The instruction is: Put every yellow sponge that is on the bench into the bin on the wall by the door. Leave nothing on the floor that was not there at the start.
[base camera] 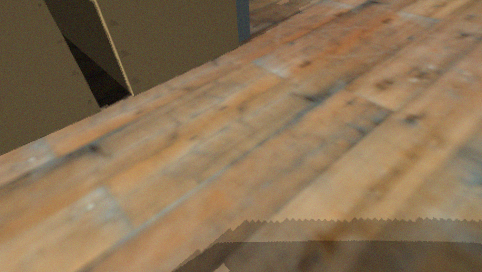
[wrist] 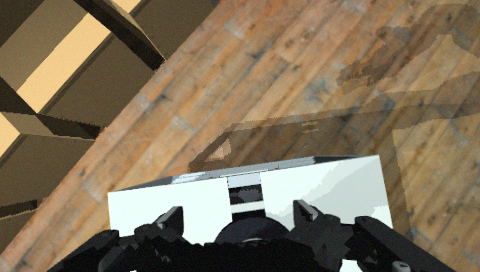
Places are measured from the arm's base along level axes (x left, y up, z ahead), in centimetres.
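Pixels of known places: gripper, between the fingertips: (wrist: 238, 215).
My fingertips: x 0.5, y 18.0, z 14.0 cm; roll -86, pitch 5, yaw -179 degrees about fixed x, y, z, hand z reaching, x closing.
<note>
Behind a point stands the place of what it marks.
My gripper (wrist: 238, 215) {y 18.0, x 0.5, z 14.0 cm} is open, its two black fingers wide apart with no object between them. It hangs above the white top of my own base in the wrist view. No yellow sponge, bench, or bin on the wall shows in either view.
A brown wooden shelf unit with open compartments (wrist: 111, 34) (base camera: 180, 37) stands on the plank floor (wrist: 280, 65) {y -39.7, x -20.2, z 51.8 cm} (base camera: 240, 150) {y -39.7, x 2.8, z 44.0 cm} at the left. A narrow blue-grey upright (base camera: 243, 21) {y -34.9, x 2.2, z 83.8 cm} is at its far end in the base camera view. Shadows fall across the floor around my base (wrist: 330, 192) {y -1.4, x -15.0, z 9.9 cm}.
</note>
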